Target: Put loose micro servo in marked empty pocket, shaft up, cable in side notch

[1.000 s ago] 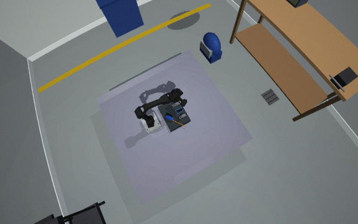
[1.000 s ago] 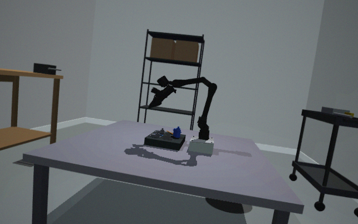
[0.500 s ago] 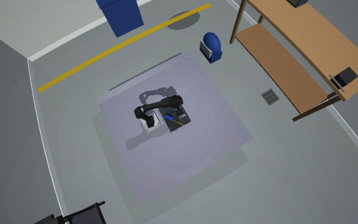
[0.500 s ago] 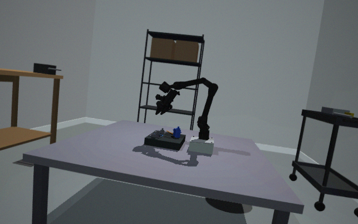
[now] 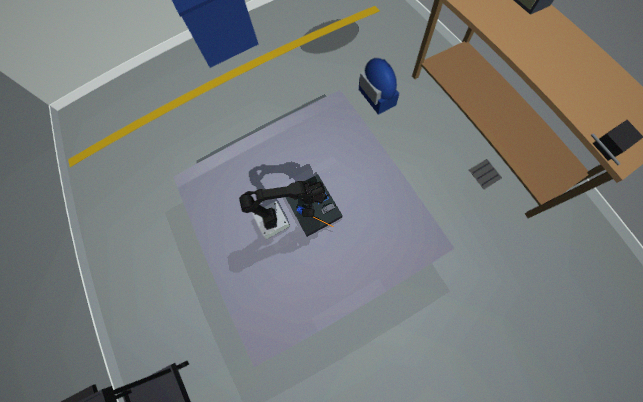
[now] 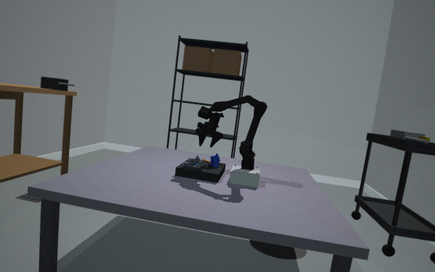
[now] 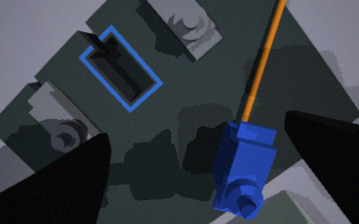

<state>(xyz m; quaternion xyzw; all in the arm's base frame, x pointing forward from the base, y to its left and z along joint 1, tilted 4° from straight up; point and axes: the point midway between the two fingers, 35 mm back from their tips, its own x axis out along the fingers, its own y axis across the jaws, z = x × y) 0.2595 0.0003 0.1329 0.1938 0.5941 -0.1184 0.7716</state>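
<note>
Now: gripper tip 50 mm past the dark robot deck, 30 mm to the right of it and 130 mm above it.
</note>
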